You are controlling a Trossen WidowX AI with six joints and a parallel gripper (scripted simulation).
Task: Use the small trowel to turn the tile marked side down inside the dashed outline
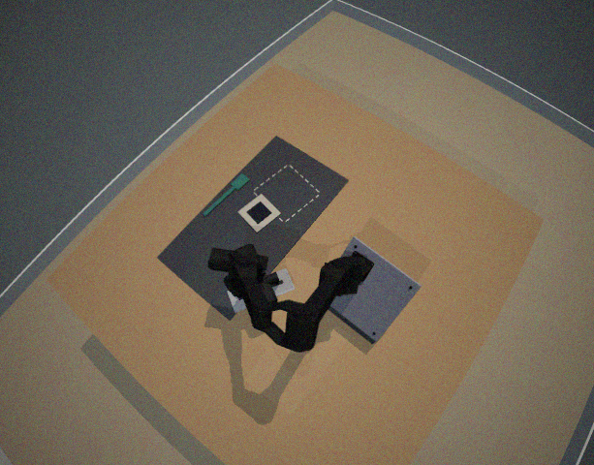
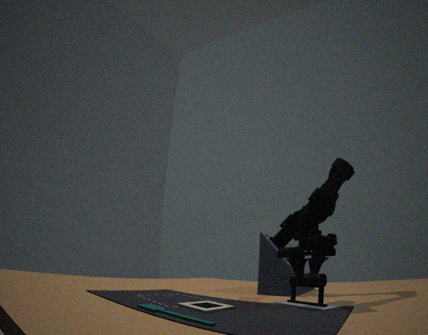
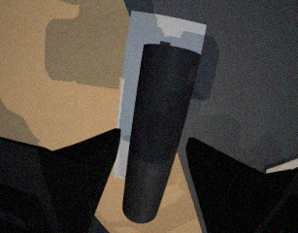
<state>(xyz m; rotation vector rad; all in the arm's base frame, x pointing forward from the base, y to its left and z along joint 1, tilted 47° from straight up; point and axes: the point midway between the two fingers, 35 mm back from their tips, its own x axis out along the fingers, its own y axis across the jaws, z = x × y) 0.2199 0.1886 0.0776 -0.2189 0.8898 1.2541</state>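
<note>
The float tool lies 3 cm below my gripper tip, 2 cm to the right of it and 1 cm behind it. From my gripper tip the other things lie so: tile 21 cm to the right, 18 cm ahead, 6 cm below; then dark mat 18 cm to the right, 18 cm ahead, 8 cm below.
</note>
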